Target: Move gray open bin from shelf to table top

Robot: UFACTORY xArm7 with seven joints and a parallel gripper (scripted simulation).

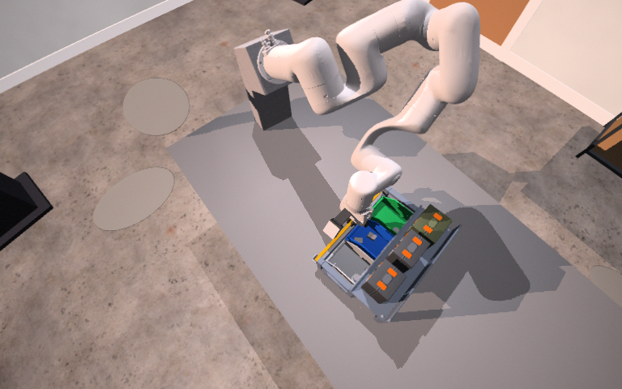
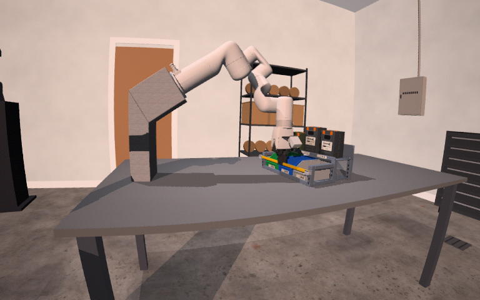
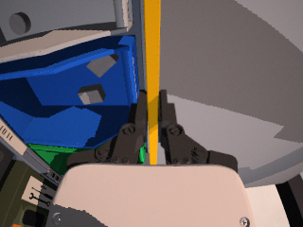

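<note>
Now: the yellow bar 2 cm below my hand. From my hand the other things lie so: gray open bin: 10 cm ahead, 12 cm to the right, 3 cm below; green bin: 11 cm ahead, 11 cm to the left, 3 cm below; blue bin: 10 cm ahead, 1 cm to the right, 3 cm below.
</note>
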